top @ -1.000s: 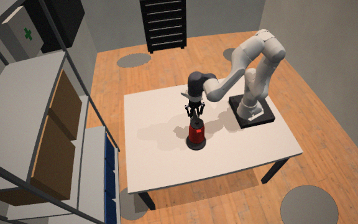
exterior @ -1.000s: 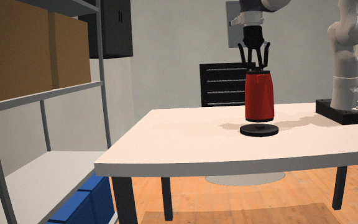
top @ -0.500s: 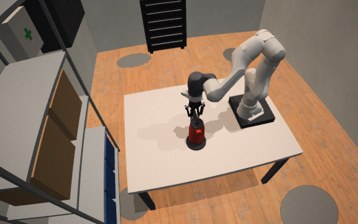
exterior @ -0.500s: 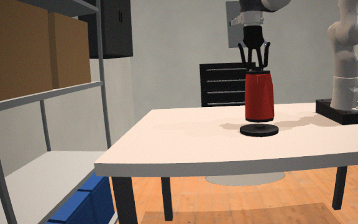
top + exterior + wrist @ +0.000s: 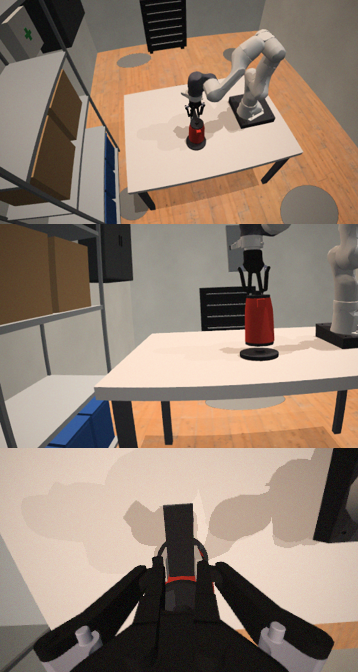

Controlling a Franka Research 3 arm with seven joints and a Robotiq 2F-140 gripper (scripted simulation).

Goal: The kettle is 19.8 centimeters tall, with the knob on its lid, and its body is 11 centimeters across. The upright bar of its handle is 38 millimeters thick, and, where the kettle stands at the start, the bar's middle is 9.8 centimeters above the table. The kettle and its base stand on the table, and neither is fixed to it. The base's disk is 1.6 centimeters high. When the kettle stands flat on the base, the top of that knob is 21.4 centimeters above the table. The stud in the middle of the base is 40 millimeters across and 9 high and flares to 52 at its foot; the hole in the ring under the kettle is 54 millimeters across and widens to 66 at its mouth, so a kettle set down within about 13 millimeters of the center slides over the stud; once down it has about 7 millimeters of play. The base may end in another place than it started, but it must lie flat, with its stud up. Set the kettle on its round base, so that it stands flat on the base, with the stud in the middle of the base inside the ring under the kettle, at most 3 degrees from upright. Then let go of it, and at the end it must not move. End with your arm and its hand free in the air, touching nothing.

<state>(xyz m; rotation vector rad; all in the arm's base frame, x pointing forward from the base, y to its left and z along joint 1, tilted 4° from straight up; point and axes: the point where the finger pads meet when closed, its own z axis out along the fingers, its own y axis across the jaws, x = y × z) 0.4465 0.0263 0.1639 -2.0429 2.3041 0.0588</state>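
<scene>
The red kettle lies 60 mm below my hand and 30 mm to the left of it. Also, from my hand: black round base 190 mm below, 70 mm to the left, 10 mm ahead.
</scene>
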